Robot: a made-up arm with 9 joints.
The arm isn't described. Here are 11 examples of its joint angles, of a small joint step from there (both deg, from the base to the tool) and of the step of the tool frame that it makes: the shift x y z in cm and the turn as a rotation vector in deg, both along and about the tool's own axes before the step.
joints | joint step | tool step
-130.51 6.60 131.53 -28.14 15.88 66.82 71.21 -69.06 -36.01 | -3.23 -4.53 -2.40 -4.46 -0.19 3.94 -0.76 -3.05 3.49 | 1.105 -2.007 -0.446 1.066 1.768 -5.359
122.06 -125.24 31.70 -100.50 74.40 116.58 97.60 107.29 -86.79 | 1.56 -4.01 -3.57 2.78 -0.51 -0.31 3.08 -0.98 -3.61 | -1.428 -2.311 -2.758 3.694 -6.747 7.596
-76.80 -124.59 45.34 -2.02 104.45 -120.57 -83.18 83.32 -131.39 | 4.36 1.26 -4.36 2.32 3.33 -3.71 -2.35 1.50 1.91 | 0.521 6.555 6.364 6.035 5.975 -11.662
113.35 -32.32 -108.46 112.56 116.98 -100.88 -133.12 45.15 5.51 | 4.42 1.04 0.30 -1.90 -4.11 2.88 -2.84 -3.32 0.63 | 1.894 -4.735 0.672 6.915 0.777 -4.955
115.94 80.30 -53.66 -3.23 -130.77 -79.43 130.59 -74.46 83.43 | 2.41 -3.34 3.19 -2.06 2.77 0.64 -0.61 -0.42 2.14 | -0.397 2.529 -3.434 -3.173 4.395 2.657
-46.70 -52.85 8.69 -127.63 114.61 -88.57 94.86 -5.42 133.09 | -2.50 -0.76 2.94 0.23 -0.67 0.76 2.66 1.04 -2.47 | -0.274 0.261 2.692 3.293 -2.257 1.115
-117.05 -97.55 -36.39 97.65 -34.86 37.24 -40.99 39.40 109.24 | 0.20 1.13 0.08 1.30 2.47 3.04 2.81 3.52 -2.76 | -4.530 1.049 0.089 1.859 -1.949 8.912
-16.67 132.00 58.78 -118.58 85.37 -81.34 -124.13 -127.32 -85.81 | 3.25 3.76 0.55 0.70 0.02 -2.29 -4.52 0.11 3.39 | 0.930 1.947 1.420 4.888 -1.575 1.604
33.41 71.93 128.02 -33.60 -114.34 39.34 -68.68 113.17 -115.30 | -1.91 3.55 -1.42 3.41 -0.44 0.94 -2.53 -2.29 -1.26 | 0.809 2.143 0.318 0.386 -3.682 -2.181
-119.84 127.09 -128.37 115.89 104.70 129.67 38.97 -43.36 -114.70 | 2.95 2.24 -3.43 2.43 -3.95 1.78 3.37 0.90 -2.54 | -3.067 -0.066 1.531 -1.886 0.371 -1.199
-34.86 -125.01 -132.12 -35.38 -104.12 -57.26 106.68 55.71 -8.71 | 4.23 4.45 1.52 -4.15 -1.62 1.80 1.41 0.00 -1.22 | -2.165 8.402 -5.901 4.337 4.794 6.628
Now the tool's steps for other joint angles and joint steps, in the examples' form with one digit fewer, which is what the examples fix.
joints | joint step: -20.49 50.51 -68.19 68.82 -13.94 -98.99 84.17 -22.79 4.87 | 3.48 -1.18 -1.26 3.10 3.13 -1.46 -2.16 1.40 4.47
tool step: 2.47 2.36 5.84 0.29 -7.65 0.75
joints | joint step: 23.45 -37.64 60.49 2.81 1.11 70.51 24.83 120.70 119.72 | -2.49 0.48 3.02 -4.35 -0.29 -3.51 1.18 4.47 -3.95
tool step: 1.23 -2.82 0.41 3.74 1.83 3.37
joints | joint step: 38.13 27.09 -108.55 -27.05 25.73 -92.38 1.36 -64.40 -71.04 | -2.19 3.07 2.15 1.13 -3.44 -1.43 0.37 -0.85 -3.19
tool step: -3.79 -3.75 2.27 4.50 -4.75 0.13
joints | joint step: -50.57 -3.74 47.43 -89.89 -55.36 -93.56 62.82 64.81 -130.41 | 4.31 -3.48 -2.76 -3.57 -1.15 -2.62 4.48 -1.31 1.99
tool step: -1.50 -2.82 -1.01 5.52 -6.86 7.60
